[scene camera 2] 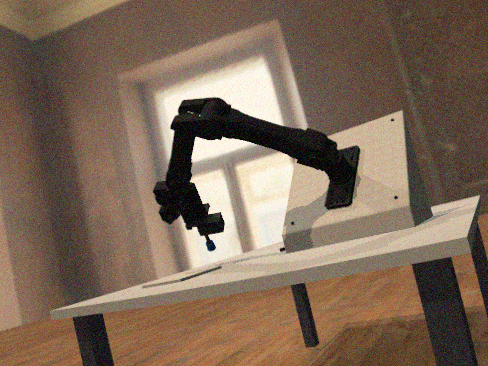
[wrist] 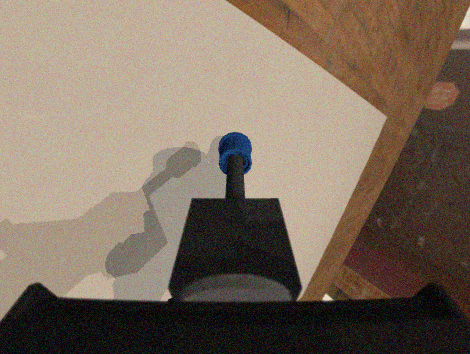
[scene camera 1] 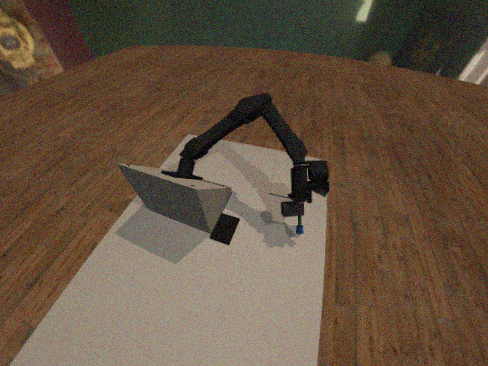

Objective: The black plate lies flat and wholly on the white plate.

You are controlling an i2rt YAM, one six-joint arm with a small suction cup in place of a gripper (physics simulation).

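Frame: origin at the arm's base, x ahead, y left, z up, level; centimetres.
Where they show: hand, its tool point: (scene camera 2: 211,248) (wrist: 235,147) (scene camera 1: 299,232); arm's base, origin of its link: (scene camera 2: 343,177) (scene camera 1: 183,176).
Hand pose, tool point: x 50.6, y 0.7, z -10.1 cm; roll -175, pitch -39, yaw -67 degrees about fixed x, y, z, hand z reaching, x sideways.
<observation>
Things, the pixels of their top centre, and the offset from my tool point.
- black plate, centre of its top: (scene camera 1: 225,227) dz -4.5, dx -28.7, dy -7.8 cm
- white plate, centre of its top: (scene camera 2: 182,275) (scene camera 1: 284,182) dz -4.8, dx -12.8, dy +26.7 cm
The black plate (scene camera 1: 225,229) lies flat on the table, close beside the near right corner of the grey box in scene camera 1; a small dark part of the black plate (scene camera 2: 282,249) shows at the box corner in scene camera 2. The white plate (scene camera 1: 280,191) (scene camera 2: 200,273) blends with the table; its thin dark edge shows left of the wrist in scene camera 1. The two plates lie apart. My suction cup (scene camera 1: 299,229) (scene camera 2: 210,245) (wrist: 235,152) is blue, points down and hangs above the table with nothing on it. In the wrist view neither plate can be made out.
A large grey wedge-shaped box (scene camera 1: 170,200) (scene camera 2: 365,175) carries the arm's base. The white table (scene camera 1: 200,310) (scene camera 2: 325,267) has its right edge near the arm's wrist in scene camera 1. Shadows of the arm and box fall on the table top.
</observation>
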